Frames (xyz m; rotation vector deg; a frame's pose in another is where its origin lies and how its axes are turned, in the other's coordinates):
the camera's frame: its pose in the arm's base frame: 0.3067 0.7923 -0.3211 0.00 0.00 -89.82
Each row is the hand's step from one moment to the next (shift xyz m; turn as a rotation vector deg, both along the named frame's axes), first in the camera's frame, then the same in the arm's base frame.
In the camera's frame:
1: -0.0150 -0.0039 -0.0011 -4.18 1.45 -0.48
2: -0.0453 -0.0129 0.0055 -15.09 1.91 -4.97
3: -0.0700 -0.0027 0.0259 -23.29 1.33 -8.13
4: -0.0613 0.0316 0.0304 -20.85 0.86 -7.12
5: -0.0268 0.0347 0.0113 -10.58 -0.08 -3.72
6: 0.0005 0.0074 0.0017 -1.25 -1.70 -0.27
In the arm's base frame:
1: -0.0039 0.0150 -0.0011 1.44 4.18 -0.48
2: -0.0130 0.0453 0.0055 1.86 15.10 -4.97
3: -0.0029 0.0700 0.0259 1.26 23.29 -8.13
4: 0.0314 0.0614 0.0304 0.79 20.85 -7.12
5: 0.0346 0.0269 0.0113 -0.11 10.58 -3.72
6: 0.0074 -0.0005 0.0017 -1.70 1.24 -0.27

